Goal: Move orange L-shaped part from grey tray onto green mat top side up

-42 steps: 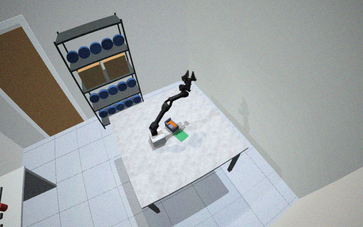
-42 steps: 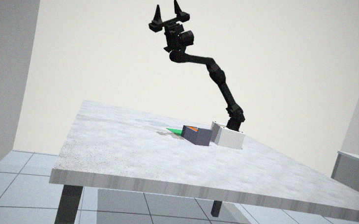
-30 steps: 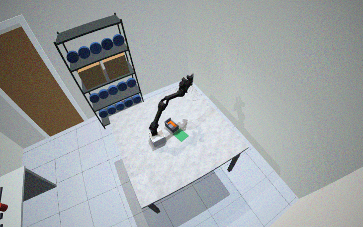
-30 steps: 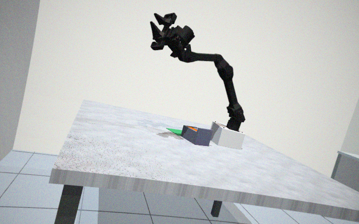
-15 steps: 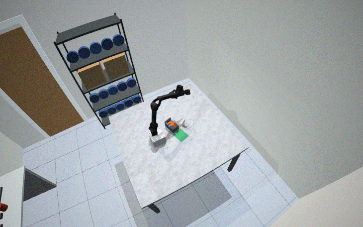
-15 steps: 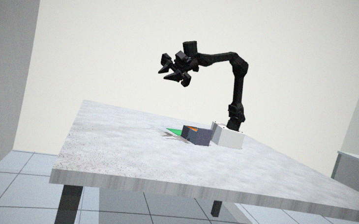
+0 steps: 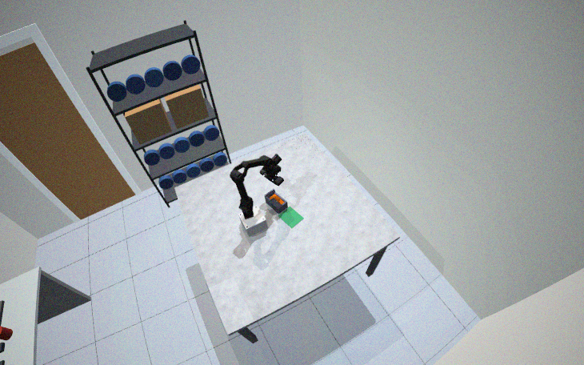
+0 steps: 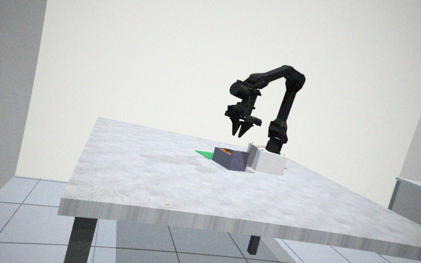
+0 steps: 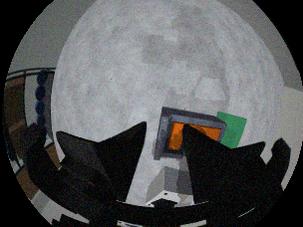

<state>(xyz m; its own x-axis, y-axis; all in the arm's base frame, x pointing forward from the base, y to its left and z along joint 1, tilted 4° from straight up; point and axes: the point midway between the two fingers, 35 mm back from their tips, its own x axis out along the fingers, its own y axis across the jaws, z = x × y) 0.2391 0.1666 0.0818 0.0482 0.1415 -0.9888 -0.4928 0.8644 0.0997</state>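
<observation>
Now: gripper tip 20 mm past the orange L-shaped part, 80 mm to the left of it and 100 mm above it. Also, from my gripper tip: green mat (50 mm ahead, 230 mm to the right, 170 mm below).
</observation>
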